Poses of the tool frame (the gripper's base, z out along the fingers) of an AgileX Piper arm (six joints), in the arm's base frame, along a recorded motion.
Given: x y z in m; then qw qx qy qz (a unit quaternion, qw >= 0).
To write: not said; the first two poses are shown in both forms.
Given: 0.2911 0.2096 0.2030 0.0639 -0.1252 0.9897 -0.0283
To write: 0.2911 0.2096 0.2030 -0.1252 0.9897 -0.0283 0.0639
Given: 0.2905 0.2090 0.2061 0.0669 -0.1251 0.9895 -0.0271
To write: 0.2905 0.2090 0.2061 -0.1251 0.9895 -0.0271 0.0669
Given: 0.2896 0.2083 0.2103 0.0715 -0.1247 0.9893 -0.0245
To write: 0.2896 0.2083 0.2103 -0.1247 0.9893 -0.0245 0.0715
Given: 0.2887 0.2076 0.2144 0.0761 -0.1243 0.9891 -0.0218
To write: 0.2887 0.2076 0.2144 -0.1243 0.9891 -0.0218 0.0761
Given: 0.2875 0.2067 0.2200 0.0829 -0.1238 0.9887 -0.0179
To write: 0.2875 0.2067 0.2200 -0.1238 0.9887 -0.0179 0.0829
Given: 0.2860 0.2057 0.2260 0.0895 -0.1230 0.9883 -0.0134
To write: 0.2860 0.2057 0.2260 -0.1230 0.9883 -0.0134 0.0895
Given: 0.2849 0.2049 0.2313 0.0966 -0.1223 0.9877 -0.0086
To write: 0.2849 0.2049 0.2313 -0.1223 0.9877 -0.0086 0.0966
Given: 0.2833 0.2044 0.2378 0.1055 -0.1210 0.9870 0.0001
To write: 0.2833 0.2044 0.2378 -0.1210 0.9870 0.0001 0.1055
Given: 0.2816 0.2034 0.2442 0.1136 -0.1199 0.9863 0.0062
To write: 0.2816 0.2034 0.2442 -0.1199 0.9863 0.0062 0.1136
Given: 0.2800 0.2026 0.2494 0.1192 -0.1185 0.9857 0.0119
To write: 0.2800 0.2026 0.2494 -0.1185 0.9857 0.0119 0.1192
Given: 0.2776 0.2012 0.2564 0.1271 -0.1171 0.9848 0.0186
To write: 0.2776 0.2012 0.2564 -0.1171 0.9848 0.0186 0.1271
